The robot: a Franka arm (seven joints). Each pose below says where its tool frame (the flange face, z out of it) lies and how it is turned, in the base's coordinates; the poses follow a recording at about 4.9 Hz.
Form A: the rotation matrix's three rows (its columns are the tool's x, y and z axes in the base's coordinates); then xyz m. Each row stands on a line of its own.
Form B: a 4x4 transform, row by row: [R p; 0 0 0 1], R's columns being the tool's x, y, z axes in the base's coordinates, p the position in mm. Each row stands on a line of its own. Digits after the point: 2 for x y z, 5 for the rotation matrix.
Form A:
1:
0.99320, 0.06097, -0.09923
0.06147, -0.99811, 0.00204
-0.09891, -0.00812, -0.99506
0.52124, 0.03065, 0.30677
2:
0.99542, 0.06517, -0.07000
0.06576, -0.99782, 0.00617
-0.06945, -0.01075, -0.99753
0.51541, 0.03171, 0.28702
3:
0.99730, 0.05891, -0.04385
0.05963, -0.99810, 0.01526
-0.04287, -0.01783, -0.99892
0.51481, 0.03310, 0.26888
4:
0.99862, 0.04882, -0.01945
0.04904, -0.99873, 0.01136
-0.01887, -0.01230, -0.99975
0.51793, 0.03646, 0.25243
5:
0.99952, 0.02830, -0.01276
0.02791, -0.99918, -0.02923
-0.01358, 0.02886, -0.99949
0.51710, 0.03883, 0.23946
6:
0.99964, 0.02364, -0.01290
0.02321, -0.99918, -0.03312
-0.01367, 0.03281, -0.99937
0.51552, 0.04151, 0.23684
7:
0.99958, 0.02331, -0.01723
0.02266, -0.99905, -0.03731
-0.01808, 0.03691, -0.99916
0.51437, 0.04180, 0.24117
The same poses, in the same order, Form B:
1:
0.99320, 0.06097, -0.09923, 521.24
0.06147, -0.99811, 0.00204, 30.65
-0.09891, -0.00812, -0.99506, 306.77
0, 0, 0, 1

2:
0.99542, 0.06517, -0.07000, 515.41
0.06576, -0.99782, 0.00617, 31.71
-0.06945, -0.01075, -0.99753, 287.02
0, 0, 0, 1

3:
0.99730, 0.05891, -0.04385, 514.81
0.05963, -0.99810, 0.01526, 33.10
-0.04287, -0.01783, -0.99892, 268.88
0, 0, 0, 1

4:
0.99862, 0.04882, -0.01945, 517.93
0.04904, -0.99873, 0.01136, 36.46
-0.01887, -0.01230, -0.99975, 252.43
0, 0, 0, 1

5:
0.99952, 0.02830, -0.01276, 517.10
0.02791, -0.99918, -0.02923, 38.83
-0.01358, 0.02886, -0.99949, 239.46
0, 0, 0, 1

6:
0.99964, 0.02364, -0.01290, 515.52
0.02321, -0.99918, -0.03312, 41.51
-0.01367, 0.03281, -0.99937, 236.84
0, 0, 0, 1

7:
0.99958, 0.02331, -0.01723, 514.37
0.02266, -0.99905, -0.03731, 41.80
-0.01808, 0.03691, -0.99916, 241.17
0, 0, 0, 1

